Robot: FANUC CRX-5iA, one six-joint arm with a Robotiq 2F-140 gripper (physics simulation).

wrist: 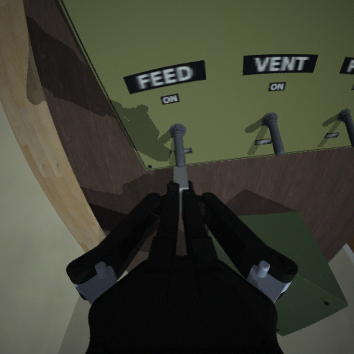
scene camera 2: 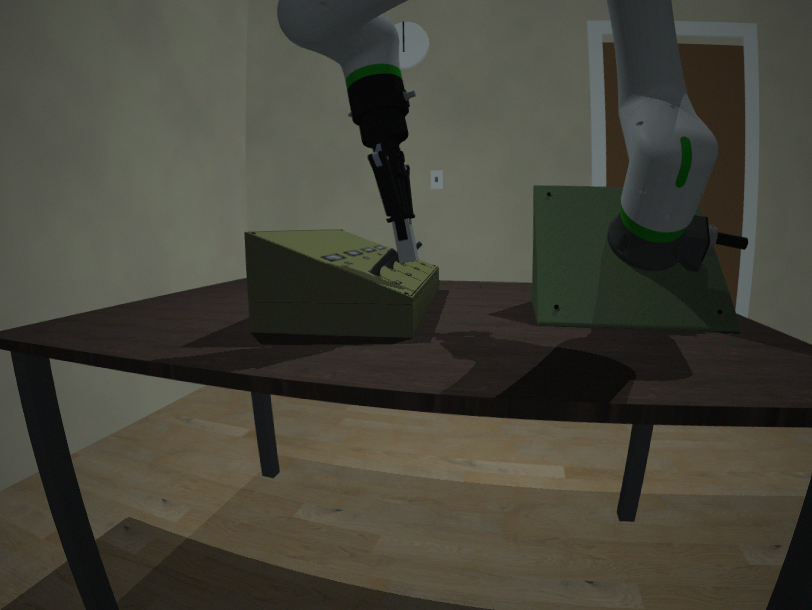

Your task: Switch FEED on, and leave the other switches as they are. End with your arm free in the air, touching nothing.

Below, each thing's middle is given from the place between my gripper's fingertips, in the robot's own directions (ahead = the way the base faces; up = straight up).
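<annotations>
Olive console (scene camera 2: 317, 282): 15 cm to the right of my hand, 16 cm ahead of it, 3 cm below it.
</annotations>
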